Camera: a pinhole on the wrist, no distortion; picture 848 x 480 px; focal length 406.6 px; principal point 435.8 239.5 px. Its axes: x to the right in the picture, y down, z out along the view. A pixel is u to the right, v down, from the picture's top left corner.
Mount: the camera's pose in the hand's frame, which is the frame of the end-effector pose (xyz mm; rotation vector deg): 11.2 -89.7 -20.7 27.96 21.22 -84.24
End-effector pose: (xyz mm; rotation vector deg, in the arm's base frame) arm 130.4 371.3 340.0 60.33 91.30 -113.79
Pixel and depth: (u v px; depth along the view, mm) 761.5 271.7 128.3
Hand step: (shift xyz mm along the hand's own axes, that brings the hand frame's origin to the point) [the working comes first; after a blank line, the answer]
In the camera's frame: 102.8 10.2 128.3

21.7 -244.2 35.5
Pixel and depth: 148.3 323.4 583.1
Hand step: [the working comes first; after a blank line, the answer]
In the camera's frame: -412.3 120.3 583.1

67.5 -41.7 699.7
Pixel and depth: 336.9 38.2 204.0
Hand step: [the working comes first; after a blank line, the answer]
In the camera's frame: -49.6 -101.0 204.0

-104.6 -158.1 169.6
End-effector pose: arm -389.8 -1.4 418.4 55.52 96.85 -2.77
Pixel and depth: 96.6 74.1 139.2
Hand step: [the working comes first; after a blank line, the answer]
In the camera's frame: -116.1 -56.6 139.2

-61.6 -66.0 153.1
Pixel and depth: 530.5 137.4 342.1
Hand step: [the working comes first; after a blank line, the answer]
In the camera's frame: 79.7 -85.9 342.1

-87.8 -340.1 220.7
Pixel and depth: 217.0 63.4 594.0
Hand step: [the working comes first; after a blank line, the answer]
In the camera's frame: -319.6 -257.3 594.0

-302.2 -138.8 627.8
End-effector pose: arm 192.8 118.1 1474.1 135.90 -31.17 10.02
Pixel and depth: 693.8 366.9 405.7
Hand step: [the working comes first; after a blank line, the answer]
In the camera's frame: 257.4 127.1 405.7

133.9 -517.6 200.5
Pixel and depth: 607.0 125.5 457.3
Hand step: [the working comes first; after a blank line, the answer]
In the camera's frame: 192.5 -128.2 457.3

-128.1 -498.0 255.9
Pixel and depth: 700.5 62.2 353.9
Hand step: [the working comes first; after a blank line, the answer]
In the camera's frame: 230.4 -154.3 353.9

-145.4 -476.7 146.1
